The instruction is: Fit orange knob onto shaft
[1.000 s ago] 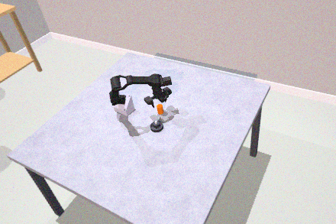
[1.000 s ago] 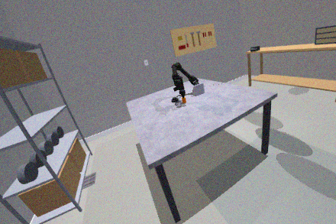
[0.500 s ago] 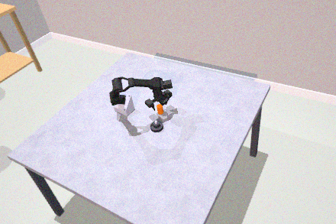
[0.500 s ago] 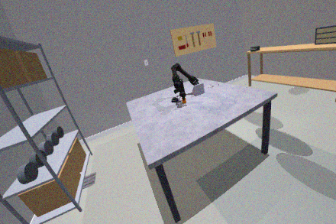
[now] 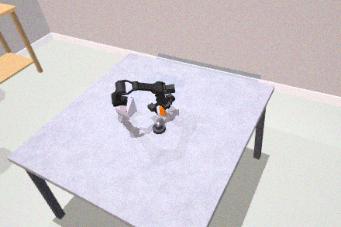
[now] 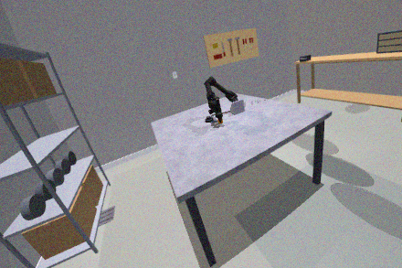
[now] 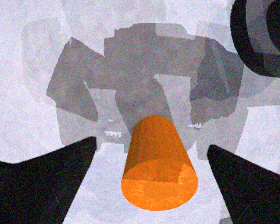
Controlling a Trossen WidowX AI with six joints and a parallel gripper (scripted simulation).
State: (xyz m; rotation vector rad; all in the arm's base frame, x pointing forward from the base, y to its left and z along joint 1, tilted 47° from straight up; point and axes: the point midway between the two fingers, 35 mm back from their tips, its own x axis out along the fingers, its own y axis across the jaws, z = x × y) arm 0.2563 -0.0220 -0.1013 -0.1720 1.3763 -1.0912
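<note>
The orange knob is 2 cm above my gripper tip. From my gripper tip the other things lie so: dark round pedestal: 14 cm to the right, 4 cm ahead, 1 cm above.
</note>
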